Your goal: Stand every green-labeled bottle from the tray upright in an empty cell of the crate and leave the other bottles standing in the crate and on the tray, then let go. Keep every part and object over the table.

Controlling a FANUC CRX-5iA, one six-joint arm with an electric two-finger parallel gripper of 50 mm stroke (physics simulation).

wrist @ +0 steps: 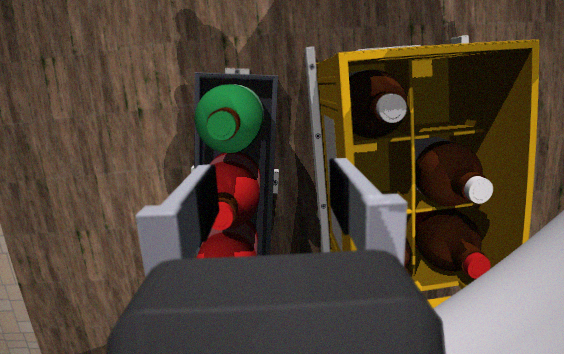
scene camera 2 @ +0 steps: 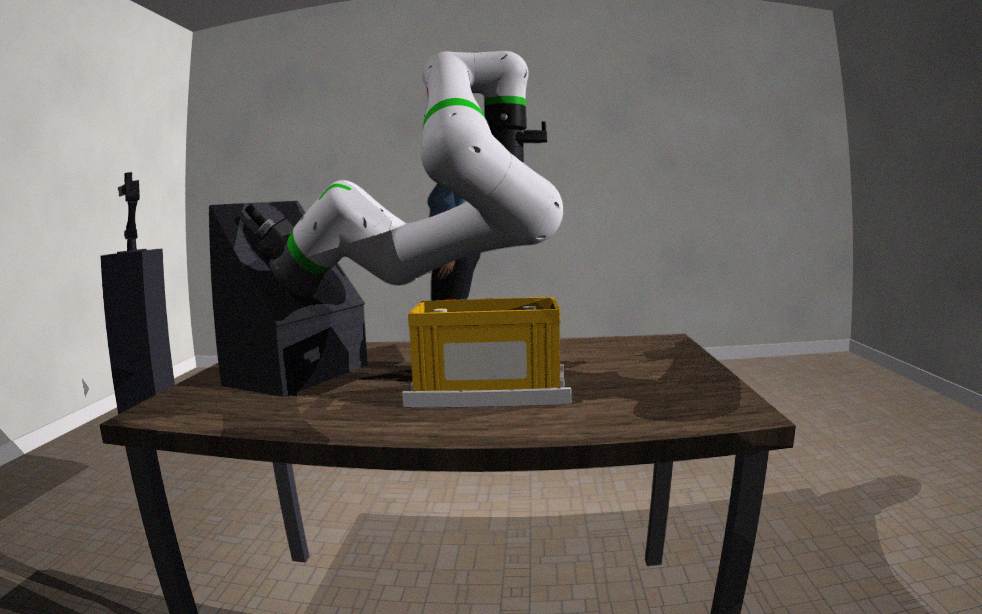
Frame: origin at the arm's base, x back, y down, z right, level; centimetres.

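Seen in the pictures: gripper, fingertip midpoint: (wrist: 273, 185); arm's base at its link origin: (scene camera 2: 293, 270).
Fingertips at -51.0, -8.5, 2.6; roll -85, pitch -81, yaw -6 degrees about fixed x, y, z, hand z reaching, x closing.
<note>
Pixels of each thing's middle, then the offset from my fingertips to it, as dx, dy, dz. "*": a spot on its surface instead. Level surfaces: height alone.
- green bottle at the middle of its body: (wrist: 229, 118) -1.6, +25.2, -4.2
- dark tray at a spot on its surface: (wrist: 273, 125) * +0.8, +30.9, +0.3
- yellow crate at the middle of its body: (wrist: 411, 174) (scene camera 2: 487, 349) +8.9, +24.7, +14.8
- red cap at a spot on its surface: (wrist: 476, 265) * +17.9, +17.2, +18.2
- table at its surface level: dy +33.4
My gripper (wrist: 273, 185) is open and empty in the wrist view, high above the gap between tray and crate; its fingers are hidden behind the arm in the scene view. A green bottle (wrist: 245, 107) with green cap stands at the far end of the dark tray (wrist: 273, 125). Two red bottles (wrist: 247, 192) (wrist: 227, 246) stand behind it, partly covered by the left finger and gripper body. The yellow crate (scene camera 2: 485, 317) (wrist: 534, 125) holds brown bottles: two with white caps (wrist: 391, 108) (wrist: 478, 190), one with a red cap (wrist: 476, 265). The far-right and middle-left cells look empty.
Light rails (scene camera 2: 486, 397) (wrist: 317, 135) border the crate's foot on the table (scene camera 2: 470, 430). The dark slanted arm stand (scene camera 2: 246, 325) is left of the crate. My white arm (scene camera 2: 452, 231) (wrist: 520, 295) crosses above the crate and covers the wrist view's lower right. A person stands behind the arm.
</note>
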